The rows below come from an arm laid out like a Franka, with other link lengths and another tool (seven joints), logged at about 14 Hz.
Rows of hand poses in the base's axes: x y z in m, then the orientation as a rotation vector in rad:
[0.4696 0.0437 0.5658 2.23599 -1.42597 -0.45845]
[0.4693 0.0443 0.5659 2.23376 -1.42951 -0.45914]
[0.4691 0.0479 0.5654 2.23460 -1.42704 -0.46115]
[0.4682 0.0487 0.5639 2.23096 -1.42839 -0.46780]
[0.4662 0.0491 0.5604 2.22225 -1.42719 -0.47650]
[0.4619 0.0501 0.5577 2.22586 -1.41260 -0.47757]
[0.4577 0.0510 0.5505 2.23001 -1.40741 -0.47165]
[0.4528 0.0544 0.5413 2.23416 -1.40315 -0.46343]
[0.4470 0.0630 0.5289 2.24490 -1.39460 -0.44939]
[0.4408 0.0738 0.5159 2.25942 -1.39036 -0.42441]
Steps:
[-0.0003 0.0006 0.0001 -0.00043 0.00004 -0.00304]
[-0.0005 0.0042 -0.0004 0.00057 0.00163 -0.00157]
[-0.0014 0.0050 -0.0019 0.00150 0.00627 -0.00463]
[-0.0034 0.0054 -0.0054 -0.00090 0.01545 -0.00771]
[-0.0077 0.0064 -0.0081 -0.00131 0.02004 0.00270]
[-0.0119 0.0073 -0.0153 -0.00246 0.01704 0.00832]
[-0.0168 0.0107 -0.0245 -0.00451 0.01249 0.01375]
[-0.0226 0.0193 -0.0369 -0.00553 0.00337 0.02477]
[-0.0288 0.0301 -0.0499 -0.00791 -0.01498 0.03587]

